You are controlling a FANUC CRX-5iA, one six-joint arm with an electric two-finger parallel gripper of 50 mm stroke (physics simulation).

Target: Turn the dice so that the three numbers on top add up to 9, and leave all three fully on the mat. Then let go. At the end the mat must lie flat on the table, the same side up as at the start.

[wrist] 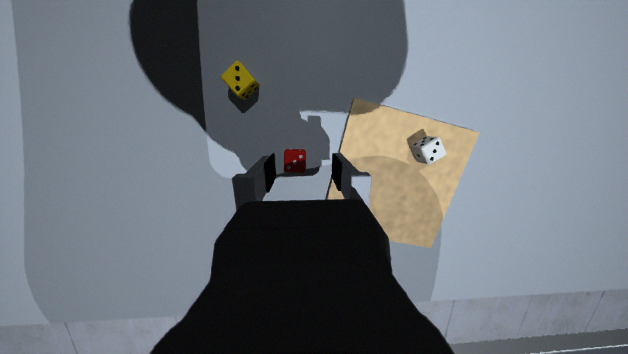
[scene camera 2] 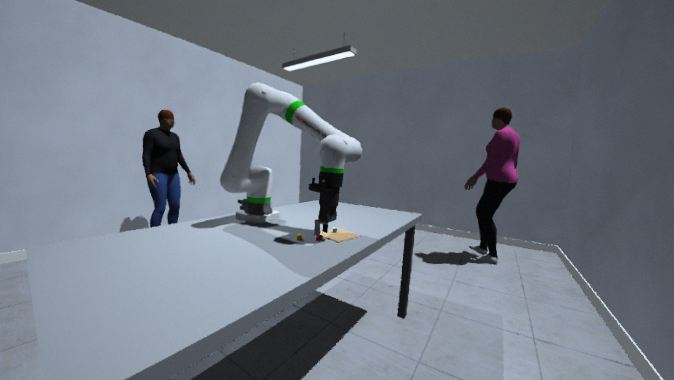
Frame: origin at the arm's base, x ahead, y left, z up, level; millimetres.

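Where they show: gripper, between the fingertips: (wrist: 303, 165) (scene camera 2: 320, 233); arm's base, origin of its link: (scene camera 2: 258, 212).
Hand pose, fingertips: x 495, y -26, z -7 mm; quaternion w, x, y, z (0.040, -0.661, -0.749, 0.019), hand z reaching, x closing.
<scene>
Each offset is from my fingertips to the top centre of the thing. Level surfaces: height alone.
The red die @(1 mm back, 8 mm right, 6 mm down) (scene camera 2: 319, 238) (wrist: 295, 161) lies on the table just left of the mat in the wrist view, with three pips on its top face. My gripper (scene camera 2: 321, 233) (wrist: 303, 165) is open and empty, low over the table. In the wrist view the red die shows in the gap between the fingertips, nearer the left finger. The yellow die @(64 mm back, 60 mm right, 6 mm down) (scene camera 2: 299, 237) (wrist: 238, 79) lies on the table farther up and left, three on top. The white die @(25 mm back, 121 mm left, 2 mm down) (scene camera 2: 335, 230) (wrist: 431, 150) rests on the tan mat @(12 mm ahead, 103 mm left, 22 mm down) (scene camera 2: 342, 236) (wrist: 410, 210), three on top. The right finger hides part of the mat's left edge.
The grey table @(27 mm down) (scene camera 2: 200, 280) (wrist: 525, 200) carries the arm's base (scene camera 2: 257, 216). Its edge runs along the bottom of the wrist view. Two people stand beyond the table, one in black (scene camera 2: 164, 150) and one in pink (scene camera 2: 502, 155). The arm's shadow falls over the yellow and red dice.
</scene>
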